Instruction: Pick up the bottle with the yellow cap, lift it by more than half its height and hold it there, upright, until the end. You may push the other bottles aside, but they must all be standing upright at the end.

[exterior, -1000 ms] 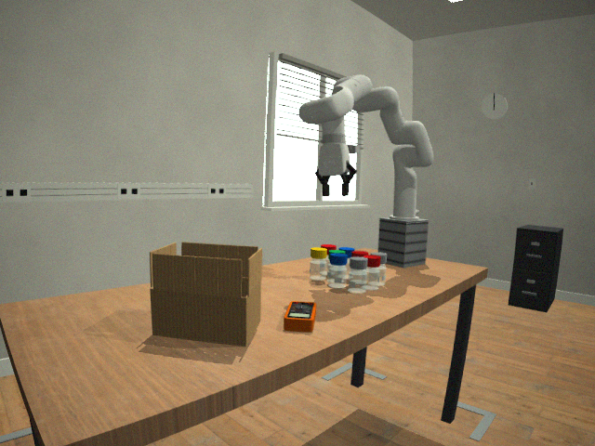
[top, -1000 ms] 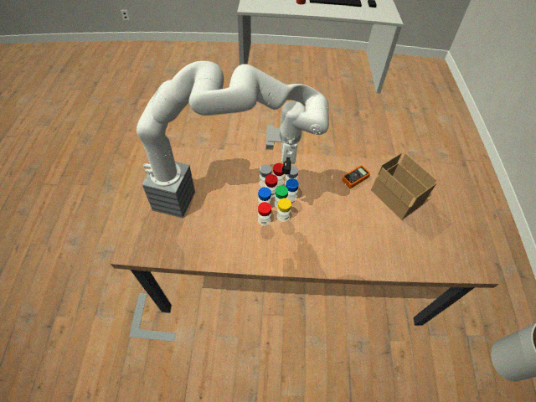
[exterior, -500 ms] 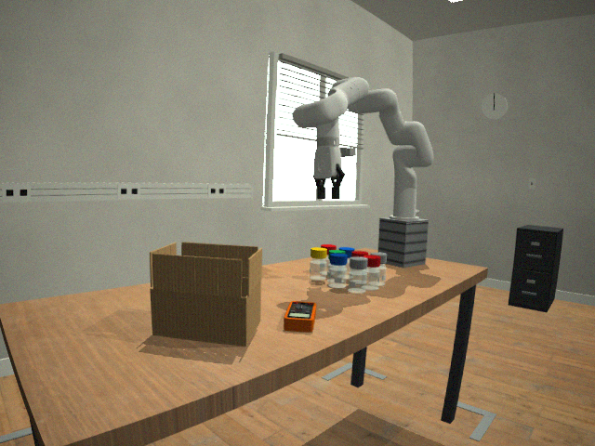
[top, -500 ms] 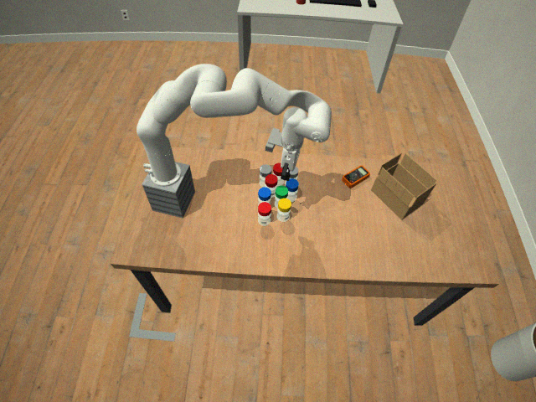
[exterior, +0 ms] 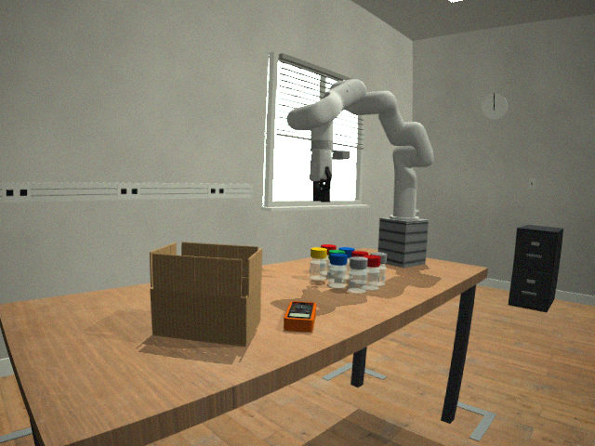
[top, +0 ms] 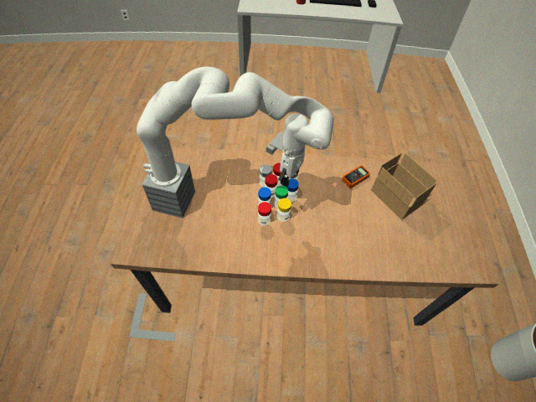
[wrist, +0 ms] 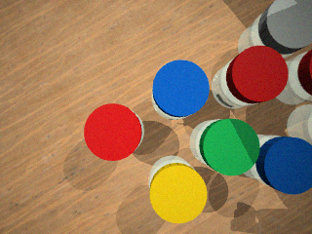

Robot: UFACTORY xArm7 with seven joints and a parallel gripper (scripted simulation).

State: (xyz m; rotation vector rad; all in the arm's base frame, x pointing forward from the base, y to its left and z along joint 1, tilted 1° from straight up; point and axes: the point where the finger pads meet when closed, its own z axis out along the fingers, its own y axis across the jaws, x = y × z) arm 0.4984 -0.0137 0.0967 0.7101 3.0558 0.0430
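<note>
My hand is 1 cm past the yellow-capped bottle, 1 cm to the left of it and 23 cm above it. The rest, counted from my hand: orange multimeter (32 cm ahead, 25 cm to the left, 26 cm below); green-capped bottle (2 cm behind, 6 cm to the left, 23 cm below).
</note>
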